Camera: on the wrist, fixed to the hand. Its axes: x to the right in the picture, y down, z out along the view.
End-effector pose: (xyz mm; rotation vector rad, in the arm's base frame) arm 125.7 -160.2 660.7 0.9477 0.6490 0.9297
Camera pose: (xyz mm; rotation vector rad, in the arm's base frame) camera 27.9 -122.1 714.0 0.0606 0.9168 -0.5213
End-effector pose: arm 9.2 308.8 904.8 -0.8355 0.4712 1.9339
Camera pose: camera -43.3 210.6 866.5 -0.7806 -0.4532 0.4681
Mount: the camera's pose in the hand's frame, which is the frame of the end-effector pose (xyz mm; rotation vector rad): -15.8 93.9 -69.2 -0.2087 -0.1165 -1.6424
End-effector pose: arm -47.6 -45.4 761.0 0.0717 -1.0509 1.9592
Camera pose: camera -83.2 -31.4 649.7 0.6907 -0.7588 0.3553
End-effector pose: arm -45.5 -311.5 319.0 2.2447 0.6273 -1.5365
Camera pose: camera 54.2 -357.4 361.5 -0.9221 -2.1567 1.4404
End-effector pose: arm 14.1 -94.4 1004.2 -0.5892 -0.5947 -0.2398
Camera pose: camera 68.1 -58.0 906.1 -0.1763 -1.0682 -1.8308
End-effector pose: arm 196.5 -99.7 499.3 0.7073 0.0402 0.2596
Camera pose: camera 151.8 8.9 506.6 0.3036 0.4485 -1.3300
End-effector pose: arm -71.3 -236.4 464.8 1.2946 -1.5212 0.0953
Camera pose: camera -98.8 -143.9 532.2 1.9802 -0.1661 -1.1452
